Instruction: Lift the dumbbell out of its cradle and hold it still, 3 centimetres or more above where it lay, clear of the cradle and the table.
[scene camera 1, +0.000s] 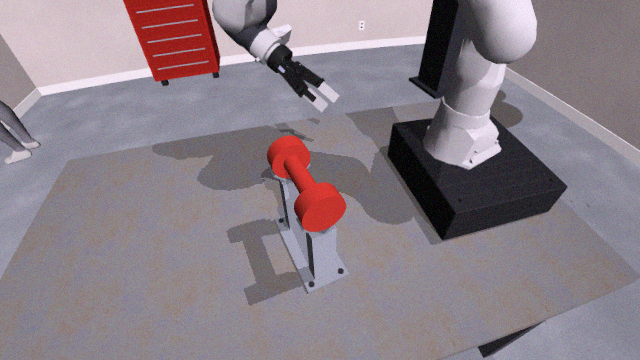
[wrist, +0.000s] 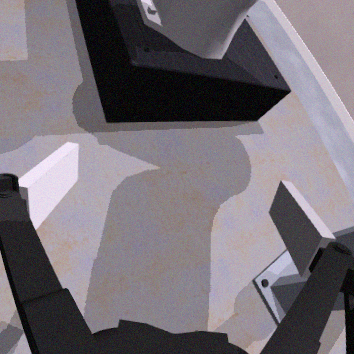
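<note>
A red dumbbell (scene camera 1: 301, 174) rests in its cradle in the scene view, one end toward the camera and the other away. The cradle (scene camera 1: 325, 252) (wrist: 273, 300) is light grey, with two uprights on a bolted base plate; a corner of it shows at the lower right of the wrist view, partly hidden by a finger. My gripper (scene camera 1: 328, 99) (wrist: 177, 179) is open, with nothing between its fingers. It hangs in the air above and beyond the dumbbell's far end, apart from it. The dumbbell does not show clearly in the wrist view.
The arm's black base block (scene camera 1: 450, 220) (wrist: 180, 100) stands on the table (scene camera 1: 150, 280) (wrist: 155, 240), right of the cradle in the scene view. A red drawer cabinet (scene camera 1: 175, 42) and a black column (scene camera 1: 437, 50) stand beyond the table. A person's legs show at the left edge.
</note>
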